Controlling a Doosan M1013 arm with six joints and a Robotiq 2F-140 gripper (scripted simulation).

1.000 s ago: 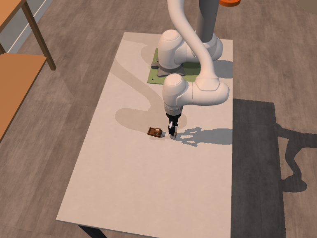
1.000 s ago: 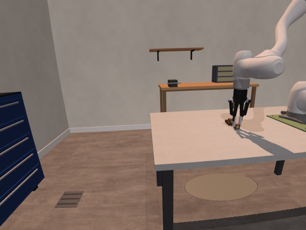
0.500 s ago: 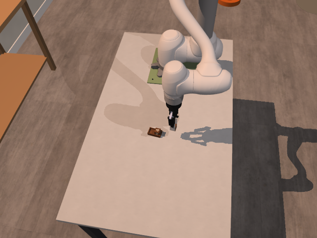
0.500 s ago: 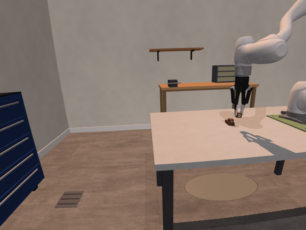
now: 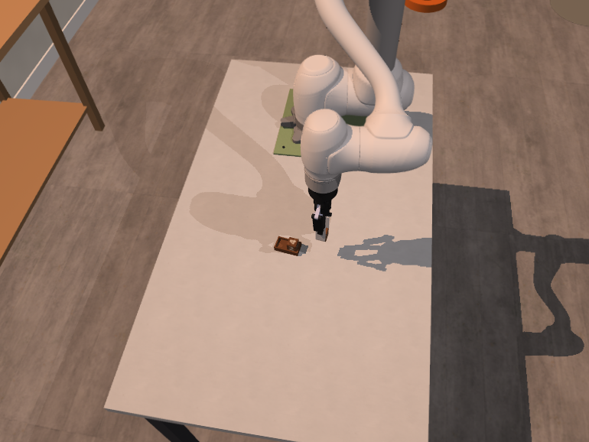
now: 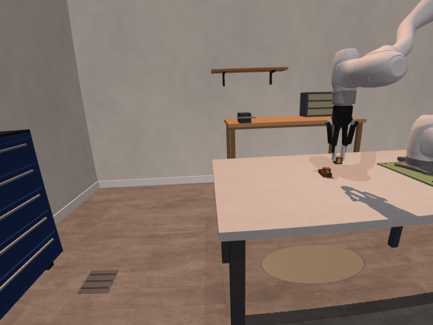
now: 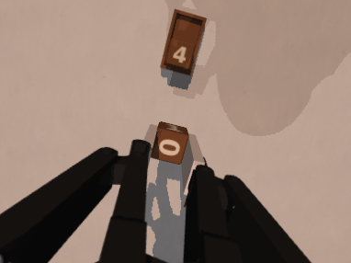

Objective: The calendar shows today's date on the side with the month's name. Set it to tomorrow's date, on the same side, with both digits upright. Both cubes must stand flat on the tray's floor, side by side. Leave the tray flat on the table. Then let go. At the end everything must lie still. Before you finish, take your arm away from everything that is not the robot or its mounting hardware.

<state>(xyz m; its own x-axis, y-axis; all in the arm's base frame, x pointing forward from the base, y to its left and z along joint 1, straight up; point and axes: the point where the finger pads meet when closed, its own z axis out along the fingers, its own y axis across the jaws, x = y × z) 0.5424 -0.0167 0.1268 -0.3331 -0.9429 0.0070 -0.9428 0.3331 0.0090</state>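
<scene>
My gripper is now 30 mm above the brown digit cube. Also, from my hand: tray: 30 mm behind, 100 mm to the right, 130 mm below.
</scene>
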